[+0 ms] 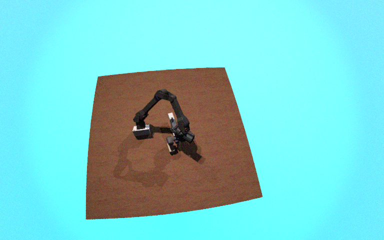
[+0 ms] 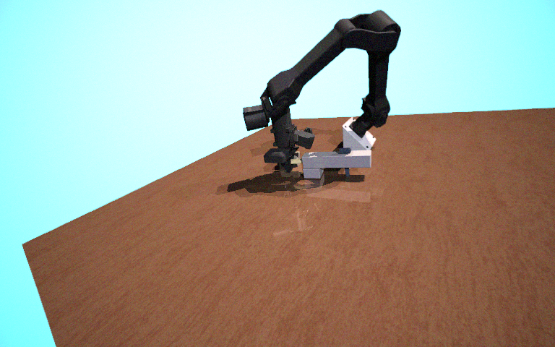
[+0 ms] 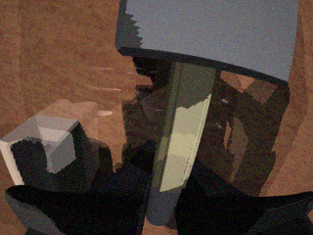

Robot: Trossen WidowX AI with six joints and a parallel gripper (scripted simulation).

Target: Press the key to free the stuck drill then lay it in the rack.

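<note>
The drill lies 10 mm behind my gripper tip, 40 mm to the left of it and 40 mm above it. Also, from my gripper tip: small dark-blue key 20 mm behind, 170 mm to the left, 40 mm above; then small beige rack 70 mm behind, 40 mm to the right, 10 mm above; then grey-white housing 20 mm behind, 140 mm to the left, 30 mm above.
</note>
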